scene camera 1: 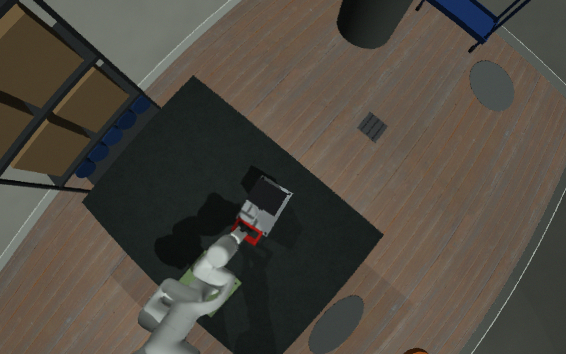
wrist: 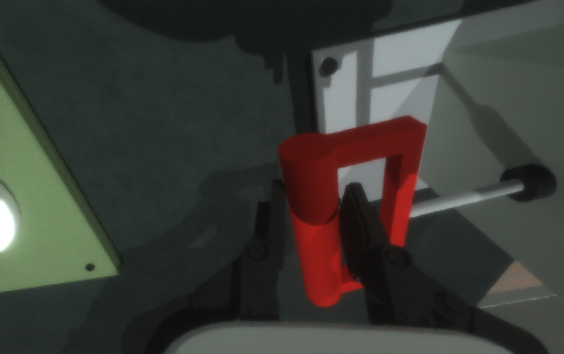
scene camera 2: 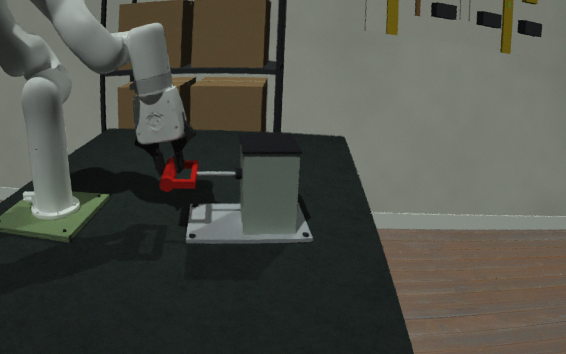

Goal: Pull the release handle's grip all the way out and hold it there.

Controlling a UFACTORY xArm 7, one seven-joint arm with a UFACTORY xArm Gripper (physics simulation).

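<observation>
The release handle's red grip [scene camera 1: 254, 238] [scene camera 2: 168, 181] [wrist: 318, 260] is a frame with a thick round bar on the side away from the housing. A thin metal rod [scene camera 2: 216, 173] [wrist: 465, 198] joins it to a black collar on the grey-green housing [scene camera 2: 270, 192] [wrist: 500, 115], and a length of rod shows between frame and collar. My gripper [scene camera 2: 169, 166] [wrist: 312, 200] is shut on the round bar, one finger outside the frame and one through its opening. In scene camera 1 the arm partly hides the fingers.
The housing stands on a white base plate [scene camera 1: 270, 223] [scene camera 2: 215, 236] on a dark mat [scene camera 1: 320, 210] [scene camera 2: 300, 290]. The arm's green mounting plate [scene camera 1: 233, 286] [scene camera 2: 75, 227] [wrist: 60, 240] lies on the side away from the housing. A shelf rack [scene camera 2: 281, 65] with cardboard boxes stands behind.
</observation>
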